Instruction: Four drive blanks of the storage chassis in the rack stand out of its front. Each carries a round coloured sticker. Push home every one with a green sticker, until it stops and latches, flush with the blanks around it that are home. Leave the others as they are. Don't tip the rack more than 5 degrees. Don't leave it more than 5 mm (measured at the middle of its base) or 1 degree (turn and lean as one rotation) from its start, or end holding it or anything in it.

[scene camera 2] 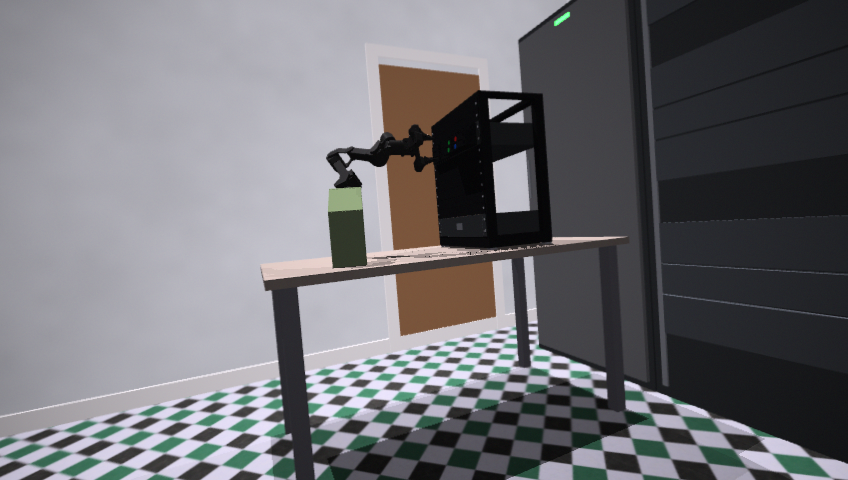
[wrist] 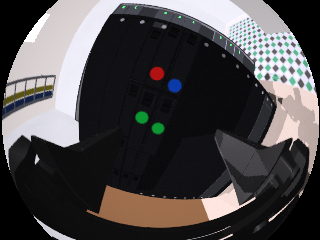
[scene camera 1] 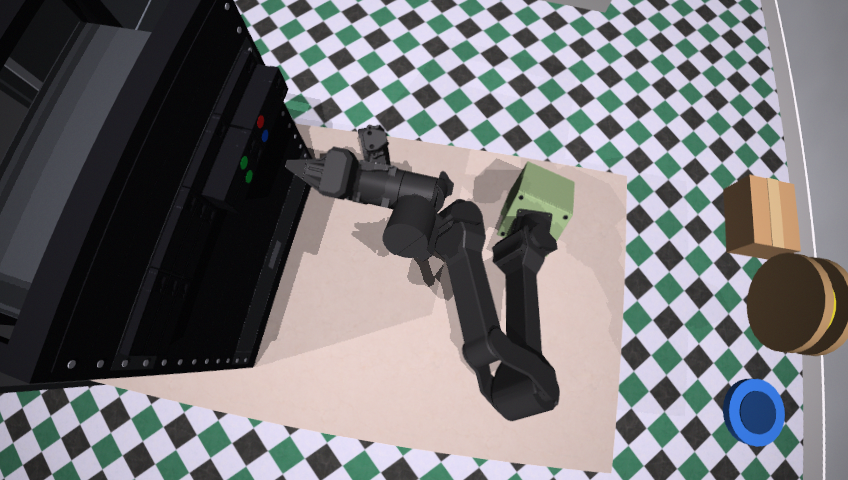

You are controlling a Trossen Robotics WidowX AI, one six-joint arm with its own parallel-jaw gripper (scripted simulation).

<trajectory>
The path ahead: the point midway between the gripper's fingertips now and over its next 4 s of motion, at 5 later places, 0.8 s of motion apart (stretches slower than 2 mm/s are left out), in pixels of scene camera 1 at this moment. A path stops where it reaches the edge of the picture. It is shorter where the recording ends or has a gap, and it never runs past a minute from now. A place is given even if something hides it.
My gripper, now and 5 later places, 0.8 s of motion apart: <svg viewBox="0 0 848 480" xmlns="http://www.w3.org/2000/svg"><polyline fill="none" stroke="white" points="298,168 312,153 313,152 279,180 285,160 293,140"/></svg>
</trajectory>
